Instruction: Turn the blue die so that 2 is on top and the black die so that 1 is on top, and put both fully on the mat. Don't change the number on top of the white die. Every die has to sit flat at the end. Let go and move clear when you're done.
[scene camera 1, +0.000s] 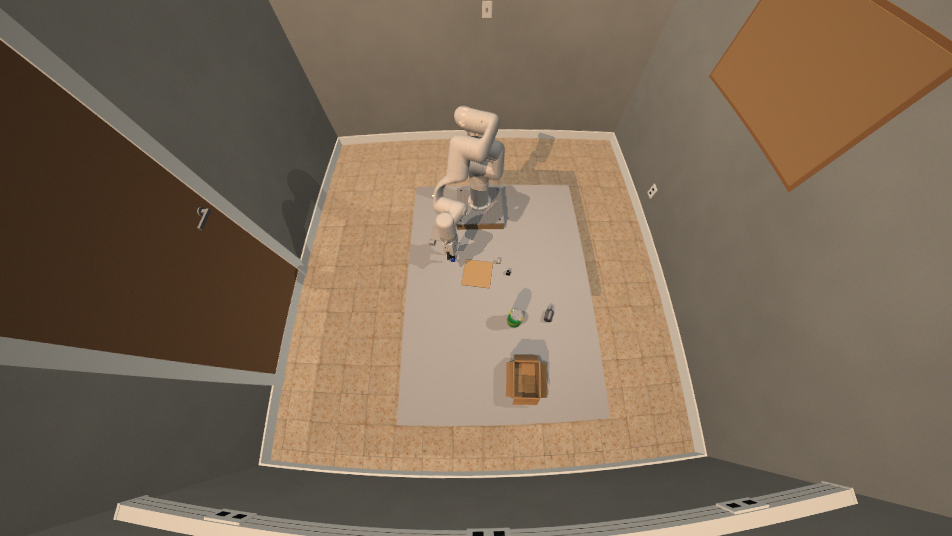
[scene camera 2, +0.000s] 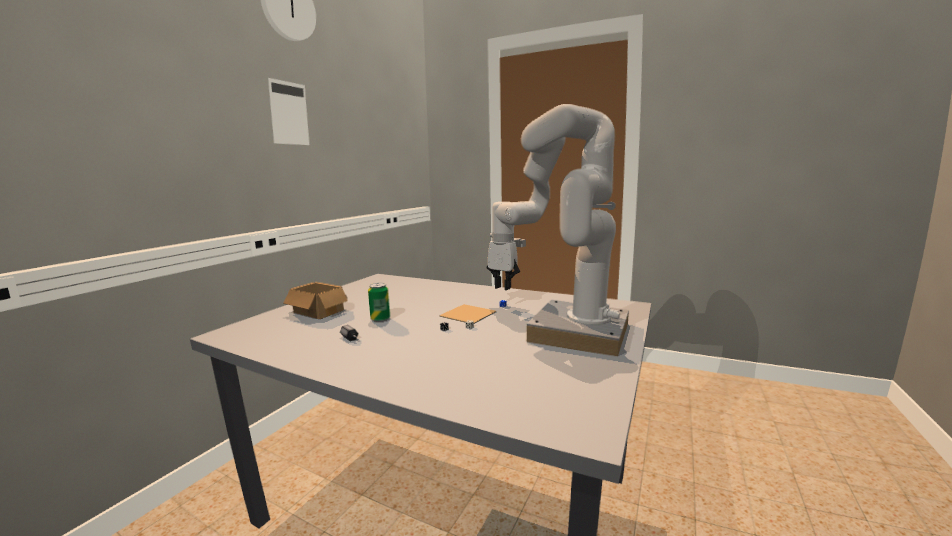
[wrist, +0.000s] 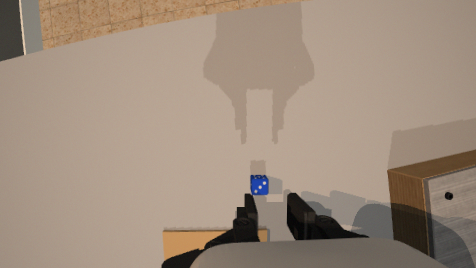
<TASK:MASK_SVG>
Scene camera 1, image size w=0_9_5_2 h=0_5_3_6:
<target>mat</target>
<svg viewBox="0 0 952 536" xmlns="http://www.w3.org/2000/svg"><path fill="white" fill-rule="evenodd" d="M466 259L462 285L490 288L493 262Z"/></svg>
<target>cardboard box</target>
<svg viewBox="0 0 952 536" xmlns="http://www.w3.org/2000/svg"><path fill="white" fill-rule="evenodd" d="M513 355L515 361L507 362L506 397L514 398L513 405L538 405L540 398L547 398L547 364L540 362L537 355Z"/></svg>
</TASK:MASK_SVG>
